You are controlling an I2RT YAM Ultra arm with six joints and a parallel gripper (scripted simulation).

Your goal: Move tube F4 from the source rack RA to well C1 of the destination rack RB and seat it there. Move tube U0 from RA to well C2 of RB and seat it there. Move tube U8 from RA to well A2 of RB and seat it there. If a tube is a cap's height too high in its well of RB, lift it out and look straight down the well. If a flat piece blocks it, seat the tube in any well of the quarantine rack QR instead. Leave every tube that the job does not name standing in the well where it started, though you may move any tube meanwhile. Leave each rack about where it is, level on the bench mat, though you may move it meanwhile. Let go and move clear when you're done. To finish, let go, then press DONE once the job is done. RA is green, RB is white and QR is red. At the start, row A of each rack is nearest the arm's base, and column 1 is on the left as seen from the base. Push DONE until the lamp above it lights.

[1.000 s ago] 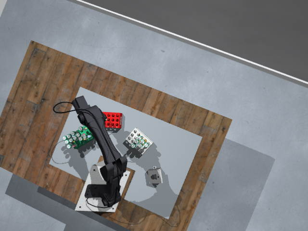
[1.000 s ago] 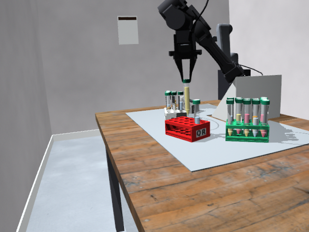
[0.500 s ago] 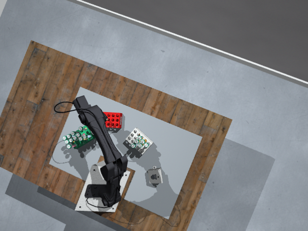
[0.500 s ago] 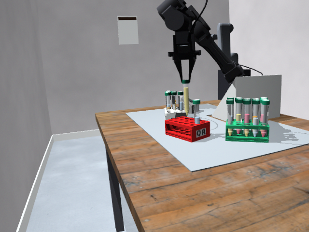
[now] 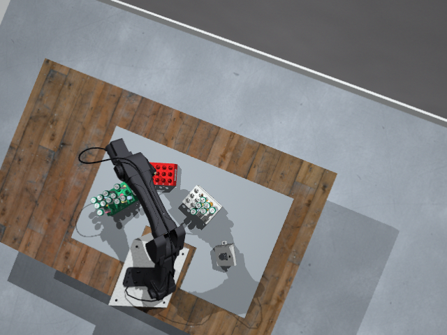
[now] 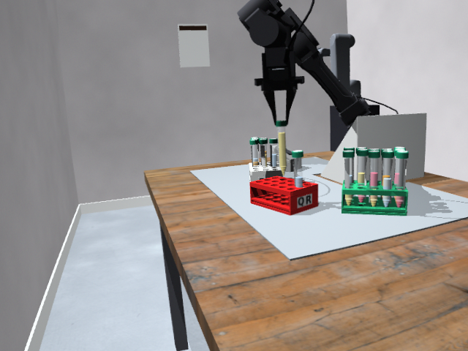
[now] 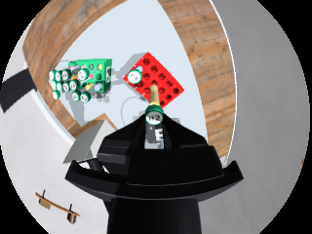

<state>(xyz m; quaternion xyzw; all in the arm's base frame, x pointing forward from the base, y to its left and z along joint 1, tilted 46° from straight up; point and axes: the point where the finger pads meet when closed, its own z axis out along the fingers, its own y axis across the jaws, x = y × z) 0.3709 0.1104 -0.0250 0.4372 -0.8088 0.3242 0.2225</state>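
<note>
Right now my hand is 60 mm above the tube with yellow filling, 10 mm to the right of it and 10 mm short of it. Round my hand: red rack QR (160 mm below, 10 mm to the left); then tube (120 mm below, 50 mm to the left, 10 mm behind); then white rack RB (190 mm to the right, 160 mm below, 60 mm behind).
</note>
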